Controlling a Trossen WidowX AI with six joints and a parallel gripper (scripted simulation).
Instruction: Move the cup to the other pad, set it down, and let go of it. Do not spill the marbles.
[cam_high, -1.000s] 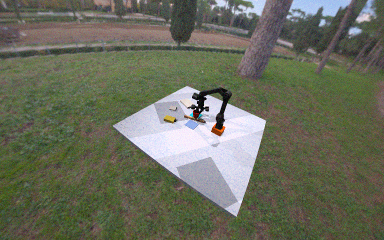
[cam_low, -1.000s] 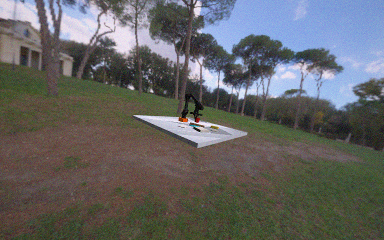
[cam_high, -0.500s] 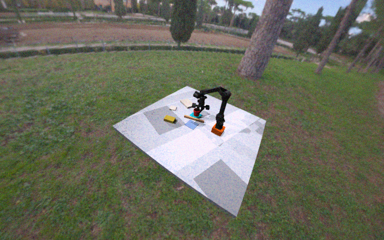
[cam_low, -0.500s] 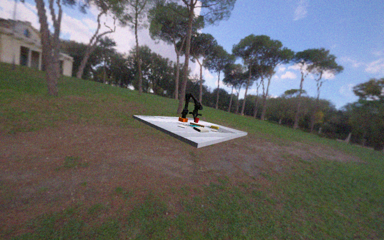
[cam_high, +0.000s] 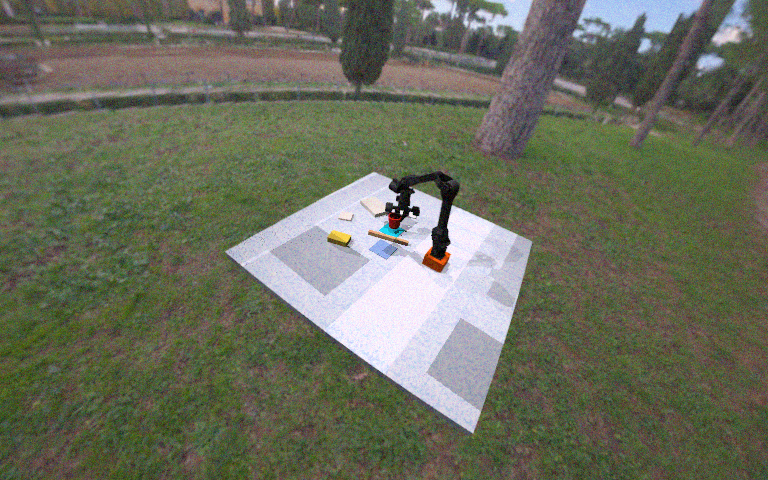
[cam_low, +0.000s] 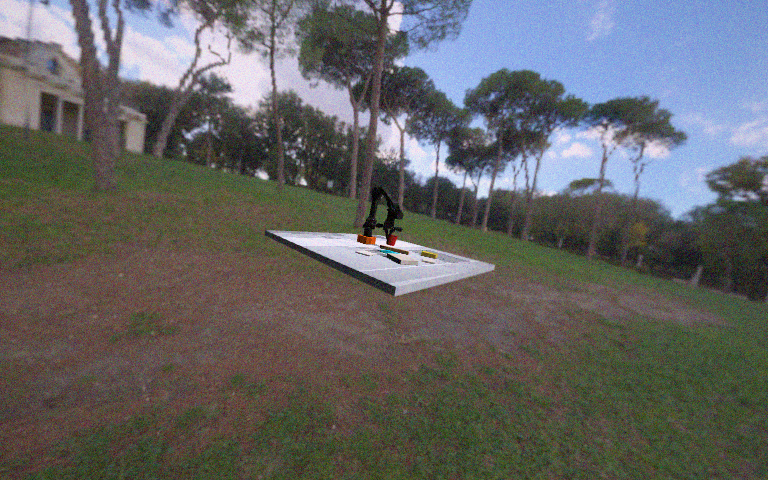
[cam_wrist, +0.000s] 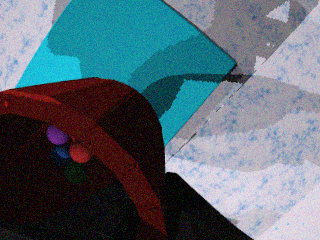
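Right now the blue marble is 3 cm to the left of my gripper tip, 3 cm below it and 3 cm ahead of it. Round my gripper tip: red cup 3 cm ahead, 2 cm to the left; red marble 3 cm ahead, 2 cm to the left, 2 cm below; teal pad 10 cm below, 4 cm ahead.
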